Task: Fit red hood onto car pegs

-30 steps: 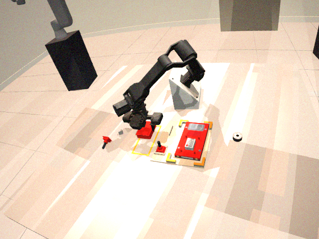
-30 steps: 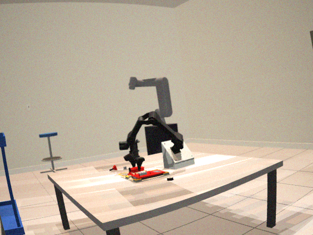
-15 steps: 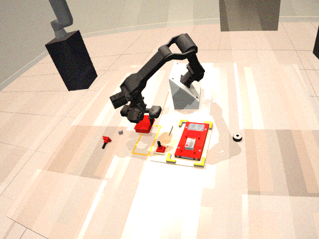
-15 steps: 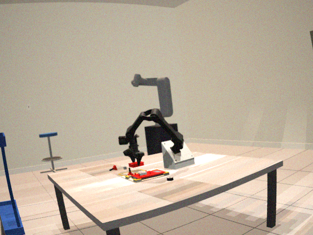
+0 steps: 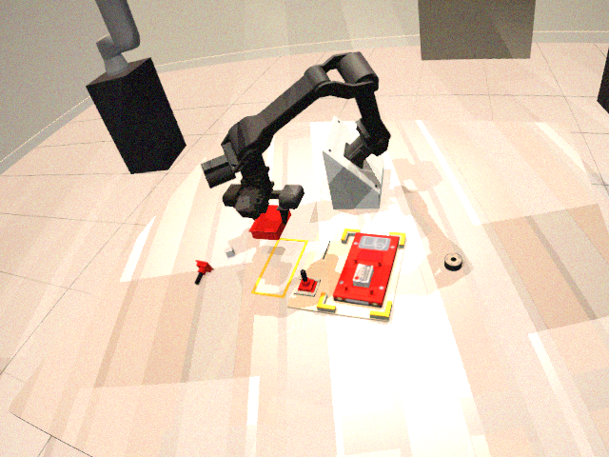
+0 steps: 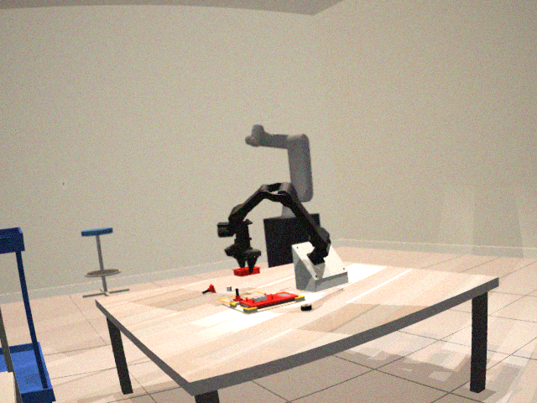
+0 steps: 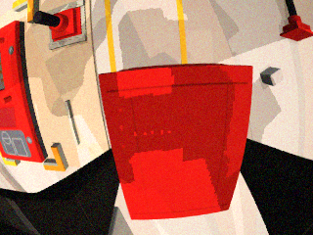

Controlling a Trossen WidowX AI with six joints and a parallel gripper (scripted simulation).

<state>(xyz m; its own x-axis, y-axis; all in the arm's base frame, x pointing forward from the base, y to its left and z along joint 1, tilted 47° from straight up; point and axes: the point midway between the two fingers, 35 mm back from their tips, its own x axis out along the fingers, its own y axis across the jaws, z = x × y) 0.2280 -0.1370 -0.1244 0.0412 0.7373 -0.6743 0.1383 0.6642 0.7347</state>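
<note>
My gripper tip is 110 mm short of the grey engine block, 230 mm to the right of it and 70 mm above it. Also, from my gripper tip: black-and-white wheel 50 mm ahead, 420 mm to the left, 90 mm below; then red hood 10 mm above.
</note>
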